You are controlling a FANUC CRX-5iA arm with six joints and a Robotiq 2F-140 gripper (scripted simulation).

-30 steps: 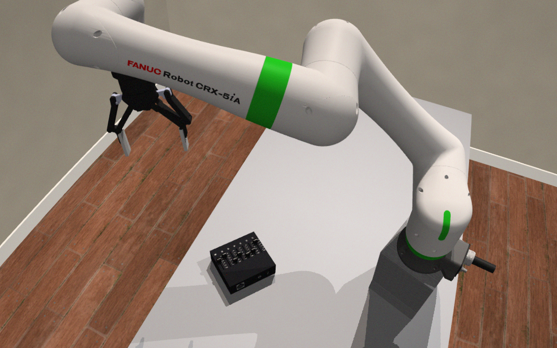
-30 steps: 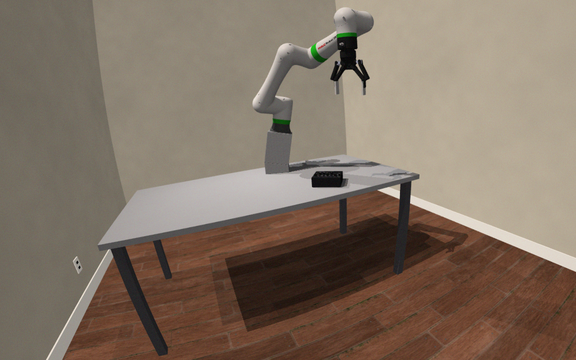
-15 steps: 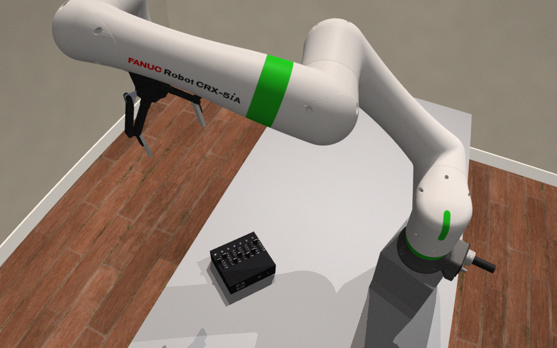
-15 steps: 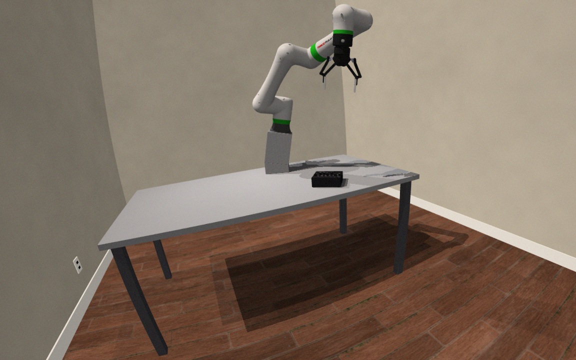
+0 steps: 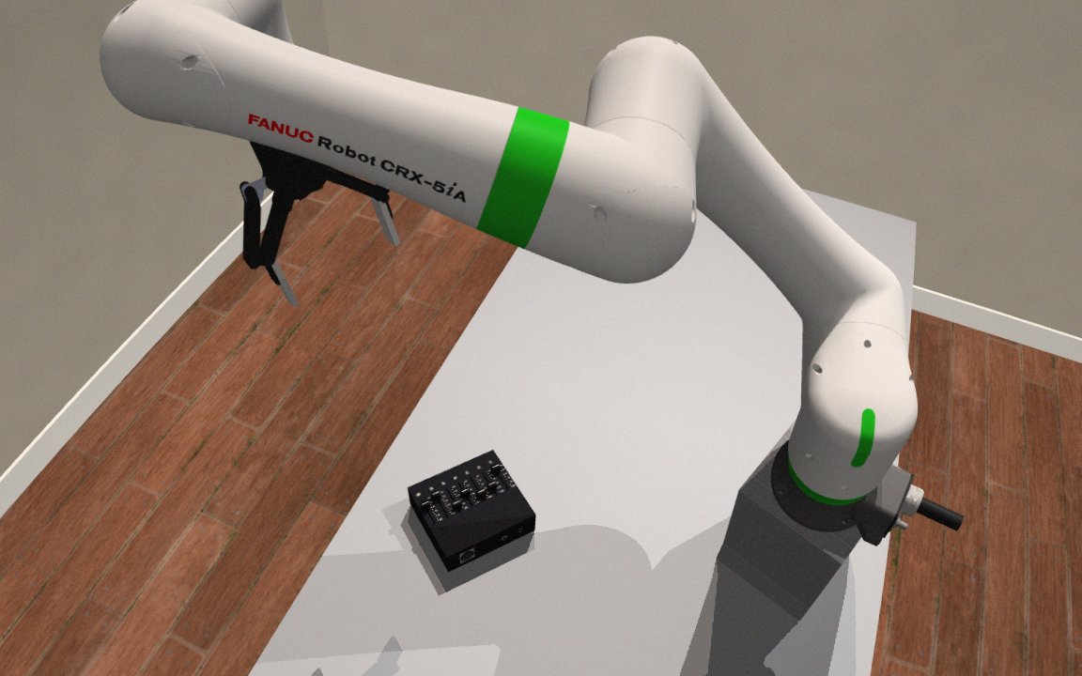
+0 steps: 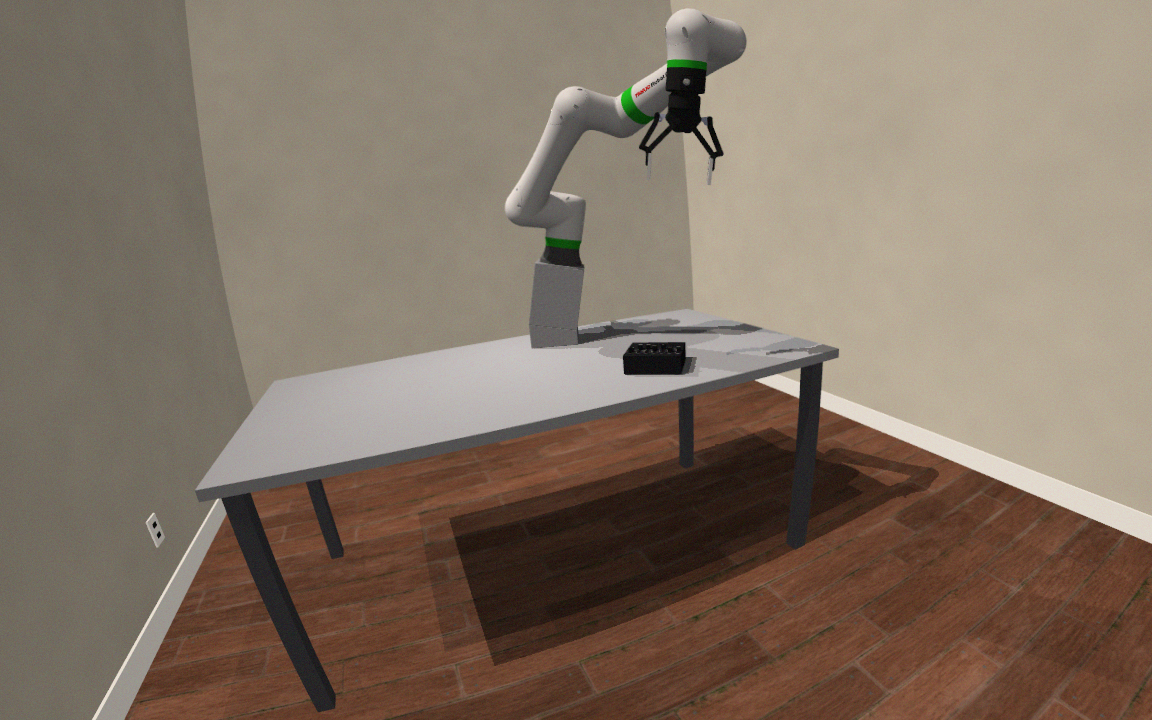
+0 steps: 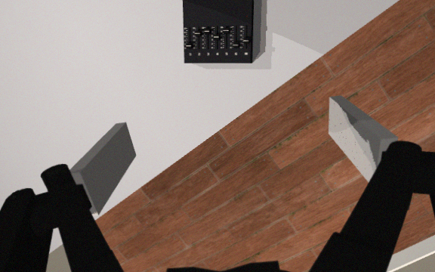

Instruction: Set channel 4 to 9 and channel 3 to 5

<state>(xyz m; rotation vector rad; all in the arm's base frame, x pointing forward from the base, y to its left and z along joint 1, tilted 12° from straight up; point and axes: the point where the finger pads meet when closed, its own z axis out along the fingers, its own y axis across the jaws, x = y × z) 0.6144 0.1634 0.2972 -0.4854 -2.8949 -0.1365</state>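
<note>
My gripper is now 160 mm past the channel 3 cap, 60 mm to the left of it and 450 mm above it. The rest, counted from my hand: channel 5 fader 140 mm behind, 20 mm to the right, 450 mm below; channel 6 fader 100 mm behind, 10 mm to the right, 450 mm below; channel 4 fader 140 mm behind, 40 mm to the right, 450 mm below.
</note>
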